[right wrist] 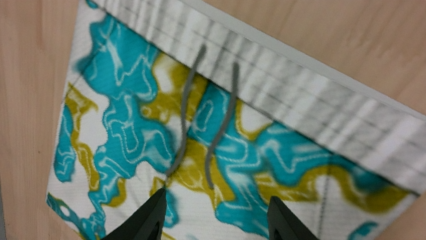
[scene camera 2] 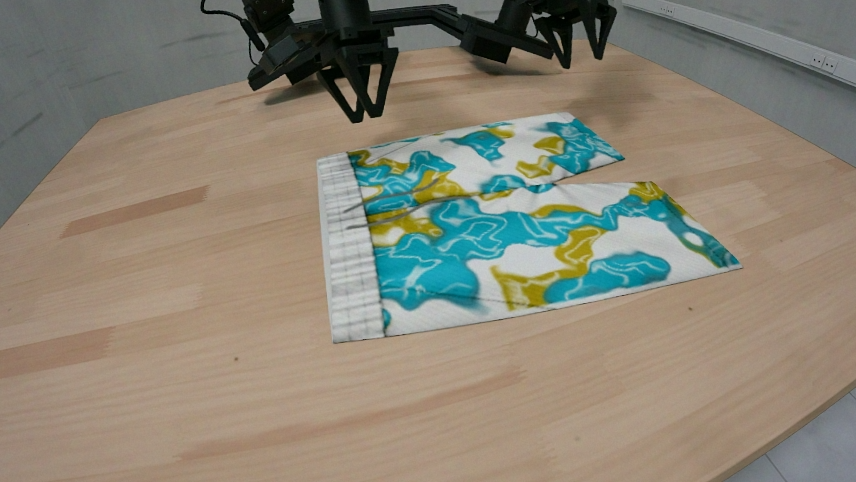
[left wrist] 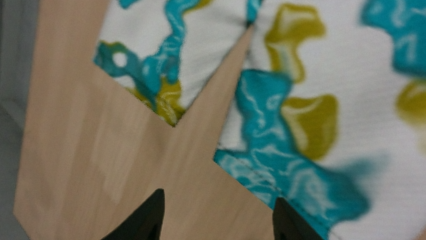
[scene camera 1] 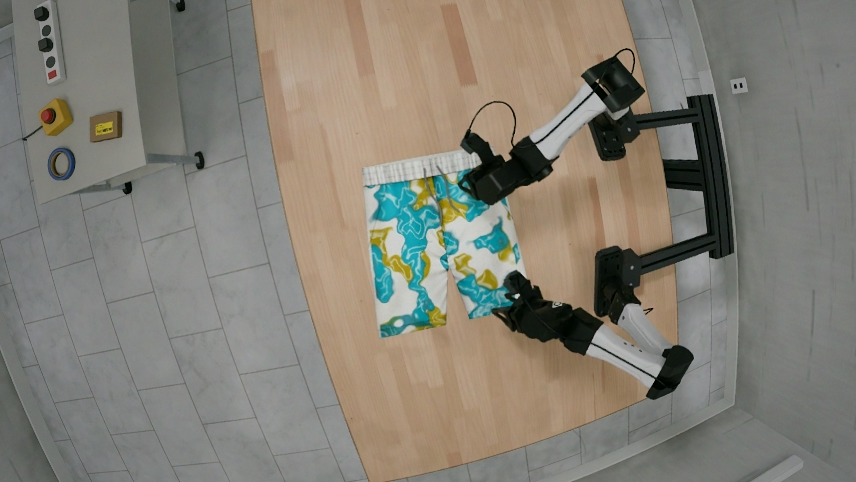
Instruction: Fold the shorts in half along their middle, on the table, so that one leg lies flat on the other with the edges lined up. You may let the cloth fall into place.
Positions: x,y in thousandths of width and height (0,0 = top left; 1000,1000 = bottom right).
Labels:
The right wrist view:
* my right gripper: 511,840
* shorts: 525,485
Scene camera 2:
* my left gripper: 679,134
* my right gripper: 428,250
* shorts: 536,472
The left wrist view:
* my left gripper: 515,844
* shorts: 752,469
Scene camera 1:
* my right gripper: 546,374
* shorts: 491,466

